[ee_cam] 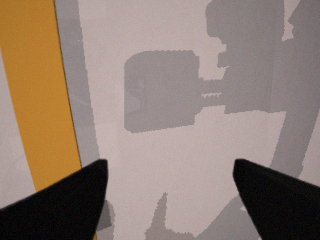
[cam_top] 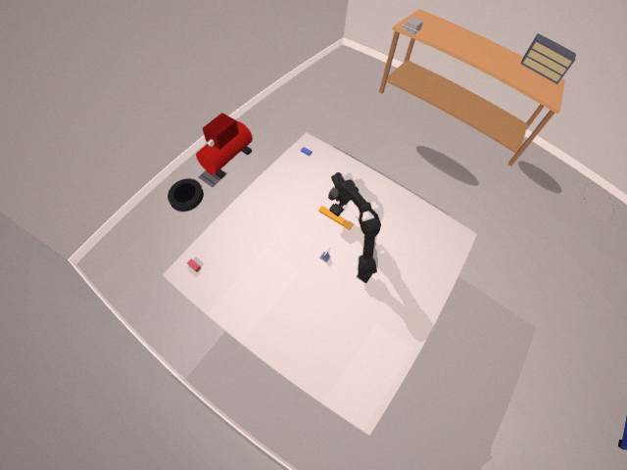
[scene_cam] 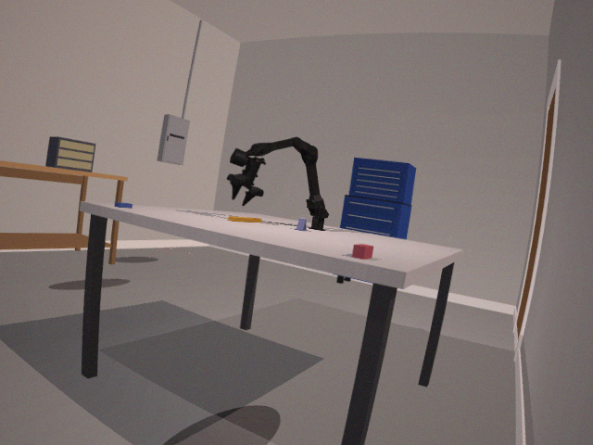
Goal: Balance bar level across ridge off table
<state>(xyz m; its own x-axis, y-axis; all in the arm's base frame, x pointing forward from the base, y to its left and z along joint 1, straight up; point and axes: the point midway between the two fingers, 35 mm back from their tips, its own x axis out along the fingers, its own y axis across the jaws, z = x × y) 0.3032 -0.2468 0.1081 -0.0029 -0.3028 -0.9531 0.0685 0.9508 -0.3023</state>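
Now: the orange bar 70 mm below my gripper tip, 60 mm to the left of it and 10 mm ahead of it. Round my gripper tip: red block (760 mm to the left, 440 mm ahead, 60 mm below); then blue block (440 mm ahead, 240 mm to the right, 70 mm below).
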